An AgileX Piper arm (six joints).
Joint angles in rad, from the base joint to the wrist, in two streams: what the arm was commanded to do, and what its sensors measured. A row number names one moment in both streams.
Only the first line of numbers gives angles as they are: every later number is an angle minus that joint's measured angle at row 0.
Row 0, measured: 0.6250, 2.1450, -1.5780, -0.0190, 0.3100, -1.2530
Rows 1 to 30, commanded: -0.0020, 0.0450, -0.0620, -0.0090, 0.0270, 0.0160; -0.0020, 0.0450, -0.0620, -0.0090, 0.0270, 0.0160; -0.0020, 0.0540, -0.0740, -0.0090, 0.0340, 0.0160; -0.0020, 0.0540, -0.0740, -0.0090, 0.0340, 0.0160; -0.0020, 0.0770, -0.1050, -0.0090, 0.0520, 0.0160; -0.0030, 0.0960, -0.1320, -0.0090, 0.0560, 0.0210; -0.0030, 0.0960, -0.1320, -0.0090, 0.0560, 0.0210; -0.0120, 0.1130, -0.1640, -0.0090, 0.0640, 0.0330; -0.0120, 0.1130, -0.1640, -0.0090, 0.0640, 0.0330; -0.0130, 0.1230, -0.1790, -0.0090, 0.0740, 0.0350; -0.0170, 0.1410, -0.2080, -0.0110, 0.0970, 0.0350; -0.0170, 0.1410, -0.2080, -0.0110, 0.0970, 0.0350; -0.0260, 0.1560, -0.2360, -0.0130, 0.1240, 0.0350; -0.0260, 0.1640, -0.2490, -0.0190, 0.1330, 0.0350; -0.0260, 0.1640, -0.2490, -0.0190, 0.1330, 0.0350; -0.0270, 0.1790, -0.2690, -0.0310, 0.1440, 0.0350; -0.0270, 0.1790, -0.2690, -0.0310, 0.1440, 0.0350; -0.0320, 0.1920, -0.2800, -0.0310, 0.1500, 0.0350; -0.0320, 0.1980, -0.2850, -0.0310, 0.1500, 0.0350; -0.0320, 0.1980, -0.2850, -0.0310, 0.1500, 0.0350; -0.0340, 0.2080, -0.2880, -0.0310, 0.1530, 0.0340; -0.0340, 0.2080, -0.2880, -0.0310, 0.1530, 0.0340; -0.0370, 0.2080, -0.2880, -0.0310, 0.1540, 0.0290; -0.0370, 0.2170, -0.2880, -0.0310, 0.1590, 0.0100; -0.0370, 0.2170, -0.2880, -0.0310, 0.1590, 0.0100; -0.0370, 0.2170, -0.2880, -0.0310, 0.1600, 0.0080; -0.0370, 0.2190, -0.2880, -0.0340, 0.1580, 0.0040; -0.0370, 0.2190, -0.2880, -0.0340, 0.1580, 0.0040; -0.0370, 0.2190, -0.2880, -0.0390, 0.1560, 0.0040; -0.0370, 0.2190, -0.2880, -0.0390, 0.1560, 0.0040
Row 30, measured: -0.0360, 0.2180, -0.2790, -0.0290, 0.1500, 0.0120
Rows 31 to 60, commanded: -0.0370, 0.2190, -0.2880, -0.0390, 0.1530, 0.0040; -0.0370, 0.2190, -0.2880, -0.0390, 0.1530, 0.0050; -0.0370, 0.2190, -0.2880, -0.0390, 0.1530, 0.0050; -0.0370, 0.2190, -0.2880, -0.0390, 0.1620, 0.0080; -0.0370, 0.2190, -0.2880, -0.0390, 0.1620, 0.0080; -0.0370, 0.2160, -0.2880, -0.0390, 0.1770, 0.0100; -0.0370, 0.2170, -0.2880, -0.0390, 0.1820, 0.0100; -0.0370, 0.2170, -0.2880, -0.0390, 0.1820, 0.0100; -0.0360, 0.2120, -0.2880, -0.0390, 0.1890, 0.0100; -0.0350, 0.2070, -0.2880, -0.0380, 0.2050, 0.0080; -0.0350, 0.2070, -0.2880, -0.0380, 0.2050, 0.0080; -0.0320, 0.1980, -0.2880, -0.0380, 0.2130, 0.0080; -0.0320, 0.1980, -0.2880, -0.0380, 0.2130, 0.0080; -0.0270, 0.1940, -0.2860, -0.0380, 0.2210, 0.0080; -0.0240, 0.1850, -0.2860, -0.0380, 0.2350, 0.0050; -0.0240, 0.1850, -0.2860, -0.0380, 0.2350, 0.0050; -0.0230, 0.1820, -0.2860, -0.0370, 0.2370, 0.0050; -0.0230, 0.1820, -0.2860, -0.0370, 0.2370, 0.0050; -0.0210, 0.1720, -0.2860, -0.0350, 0.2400, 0.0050; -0.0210, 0.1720, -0.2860, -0.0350, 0.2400, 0.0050; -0.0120, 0.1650, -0.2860, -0.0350, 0.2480, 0.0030; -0.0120, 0.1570, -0.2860, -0.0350, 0.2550, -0.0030; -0.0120, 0.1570, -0.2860, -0.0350, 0.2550, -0.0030; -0.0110, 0.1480, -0.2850, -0.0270, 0.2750, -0.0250; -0.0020, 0.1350, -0.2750, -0.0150, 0.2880, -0.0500; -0.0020, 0.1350, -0.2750, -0.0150, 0.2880, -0.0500; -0.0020, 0.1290, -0.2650, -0.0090, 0.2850, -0.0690; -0.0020, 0.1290, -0.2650, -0.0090, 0.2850, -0.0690; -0.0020, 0.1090, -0.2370, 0.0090, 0.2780, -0.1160; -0.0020, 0.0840, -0.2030, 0.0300, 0.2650, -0.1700
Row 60, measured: -0.0090, 0.1300, -0.2380, 0.0000, 0.2840, -0.0910
